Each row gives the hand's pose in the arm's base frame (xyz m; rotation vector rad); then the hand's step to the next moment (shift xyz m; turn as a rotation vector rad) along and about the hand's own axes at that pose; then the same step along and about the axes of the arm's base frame.
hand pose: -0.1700 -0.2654 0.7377 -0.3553 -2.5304 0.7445
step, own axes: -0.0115 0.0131 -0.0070 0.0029 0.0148 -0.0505
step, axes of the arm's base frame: 0.0148 0.0096 -0.0064 0.0249 0.0354 0.0301
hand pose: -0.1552 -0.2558 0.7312 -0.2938 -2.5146 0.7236
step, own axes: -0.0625 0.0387 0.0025 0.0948 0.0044 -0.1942
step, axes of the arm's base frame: 0.0544 0.0104 -0.0484 0.0211 0.1202 0.1784
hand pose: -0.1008 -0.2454 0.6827 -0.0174 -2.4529 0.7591
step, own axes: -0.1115 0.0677 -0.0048 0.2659 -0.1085 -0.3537
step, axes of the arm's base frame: 0.0861 0.0401 -0.0896 -0.0224 0.1373 0.4339
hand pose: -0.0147 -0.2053 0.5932 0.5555 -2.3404 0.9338
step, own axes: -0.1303 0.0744 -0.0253 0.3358 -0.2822 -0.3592
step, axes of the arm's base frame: 0.0666 0.0902 -0.1029 0.0223 0.0127 0.5664
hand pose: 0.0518 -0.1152 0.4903 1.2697 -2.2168 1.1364
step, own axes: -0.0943 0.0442 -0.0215 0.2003 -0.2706 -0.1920
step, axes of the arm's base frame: 0.0121 0.0820 -0.0666 0.1008 -0.0383 0.3723
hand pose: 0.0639 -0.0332 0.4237 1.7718 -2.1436 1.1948
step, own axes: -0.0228 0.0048 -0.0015 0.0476 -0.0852 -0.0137
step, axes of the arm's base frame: 0.0023 0.0188 -0.0137 0.0543 -0.0292 0.0769
